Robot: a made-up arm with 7 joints.
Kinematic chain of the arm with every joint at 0, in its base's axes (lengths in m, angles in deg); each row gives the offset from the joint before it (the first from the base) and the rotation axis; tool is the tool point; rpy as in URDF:
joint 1: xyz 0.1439 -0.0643 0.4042 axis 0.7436 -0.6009 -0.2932
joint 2: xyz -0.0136 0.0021 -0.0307 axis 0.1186 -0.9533 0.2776
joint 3: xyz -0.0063 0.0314 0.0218 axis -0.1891 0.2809 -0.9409
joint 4: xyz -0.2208 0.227 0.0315 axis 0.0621 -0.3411 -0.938
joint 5: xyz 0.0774 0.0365 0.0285 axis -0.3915 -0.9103 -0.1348
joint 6: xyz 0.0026 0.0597 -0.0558 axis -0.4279 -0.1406 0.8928
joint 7: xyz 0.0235 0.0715 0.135 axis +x
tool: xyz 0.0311 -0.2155 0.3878 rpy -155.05 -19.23 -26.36
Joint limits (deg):
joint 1: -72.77..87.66
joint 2: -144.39..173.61
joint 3: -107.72..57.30
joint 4: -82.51..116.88
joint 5: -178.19..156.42
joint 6: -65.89..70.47
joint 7: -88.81..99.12
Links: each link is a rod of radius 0.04 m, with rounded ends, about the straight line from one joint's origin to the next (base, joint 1, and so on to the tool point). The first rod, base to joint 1, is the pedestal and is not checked.
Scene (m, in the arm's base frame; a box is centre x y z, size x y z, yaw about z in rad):
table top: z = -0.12
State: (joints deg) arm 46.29 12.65 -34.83 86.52 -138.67 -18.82 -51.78
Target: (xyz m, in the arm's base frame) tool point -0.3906 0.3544 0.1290
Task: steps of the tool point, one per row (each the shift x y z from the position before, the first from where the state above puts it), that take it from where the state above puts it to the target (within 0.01 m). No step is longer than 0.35 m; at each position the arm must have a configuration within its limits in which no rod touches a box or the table.
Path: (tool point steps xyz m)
1: 0.0311 0.2313 0.1250
2: -0.0788 0.2650 -0.0034
3: -0.1857 0.1928 -0.1210
4: -0.2508 0.0387 -0.1833
5: -0.2456 -0.1430 -0.1695

